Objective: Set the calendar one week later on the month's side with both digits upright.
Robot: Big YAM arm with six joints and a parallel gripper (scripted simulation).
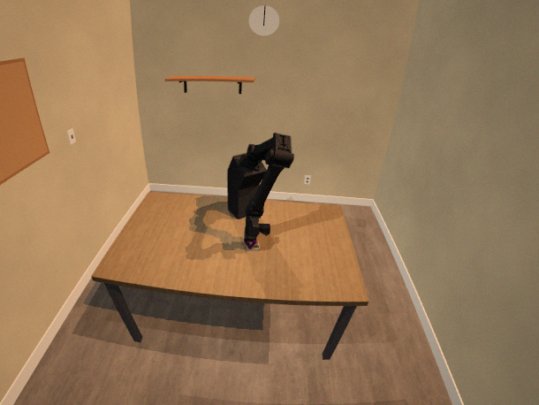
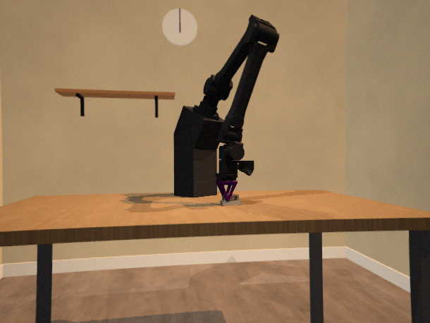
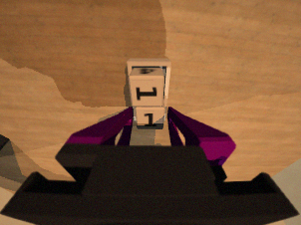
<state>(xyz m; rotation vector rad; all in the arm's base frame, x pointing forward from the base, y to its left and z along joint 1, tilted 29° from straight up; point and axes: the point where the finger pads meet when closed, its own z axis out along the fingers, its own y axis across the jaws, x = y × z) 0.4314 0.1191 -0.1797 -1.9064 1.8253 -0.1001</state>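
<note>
Now: the tray 20 mm to the left of my hand and 20 mm below it.
</note>
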